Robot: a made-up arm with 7 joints. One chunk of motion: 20 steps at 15 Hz.
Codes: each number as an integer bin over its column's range. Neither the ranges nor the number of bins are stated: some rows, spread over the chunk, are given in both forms.
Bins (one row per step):
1: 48 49 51 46 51 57 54
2: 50 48 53 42 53 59 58
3: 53 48 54 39 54 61 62
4: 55 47 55 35 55 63 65
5: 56 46 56 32 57 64 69
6: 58 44 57 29 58 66 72
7: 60 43 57 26 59 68 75
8: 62 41 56 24 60 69 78
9: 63 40 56 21 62 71 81
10: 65 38 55 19 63 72 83
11: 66 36 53 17 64 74 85
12: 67 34 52 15 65 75 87
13: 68 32 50 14 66 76 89
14: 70 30 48 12 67 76 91
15: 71 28 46 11 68 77 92
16: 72 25 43 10 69 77 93
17: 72 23 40 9 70 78 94
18: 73 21 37 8 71 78 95
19: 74 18 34 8 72 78 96
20: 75 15 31 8 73 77 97
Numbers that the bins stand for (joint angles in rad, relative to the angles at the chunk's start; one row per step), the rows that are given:
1: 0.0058 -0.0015 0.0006 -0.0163 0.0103 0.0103 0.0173
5: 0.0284 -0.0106 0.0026 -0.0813 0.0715 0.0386 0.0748
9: 0.0482 -0.0288 0.0026 -0.1324 0.1225 0.0669 0.1209
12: 0.0595 -0.0470 0.0010 -0.1603 0.1531 0.0830 0.1439
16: 0.0736 -0.0742 -0.0026 -0.1835 0.1939 0.0911 0.1670
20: 0.0821 -0.1045 -0.0075 -0.1928 0.2347 0.0911 0.1823
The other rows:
2: 0.0114 -0.0045 0.0014 -0.0348 0.0307 0.0184 0.0326
3: 0.0199 -0.0045 0.0018 -0.0488 0.0409 0.0265 0.0480
4: 0.0256 -0.0076 0.0022 -0.0674 0.0511 0.0345 0.0595
6: 0.0340 -0.0167 0.0030 -0.0953 0.0817 0.0467 0.0864
7: 0.0397 -0.0197 0.0030 -0.1092 0.0919 0.0547 0.0979
8: 0.0454 -0.0258 0.0026 -0.1185 0.1021 0.0588 0.1094
10: 0.0538 -0.0348 0.0022 -0.1417 0.1327 0.0709 0.1286
11: 0.0567 -0.0409 0.0014 -0.1510 0.1429 0.0790 0.1363
13: 0.0623 -0.0530 0.0002 -0.1649 0.1633 0.0871 0.1516
14: 0.0680 -0.0591 -0.0006 -0.1742 0.1735 0.0871 0.1593
15: 0.0708 -0.0652 -0.0014 -0.1789 0.1837 0.0911 0.1631
17: 0.0736 -0.0803 -0.0038 -0.1882 0.2041 0.0952 0.1708
18: 0.0765 -0.0864 -0.0051 -0.1928 0.2143 0.0952 0.1746
19: 0.0793 -0.0955 -0.0063 -0.1928 0.2245 0.0952 0.1785

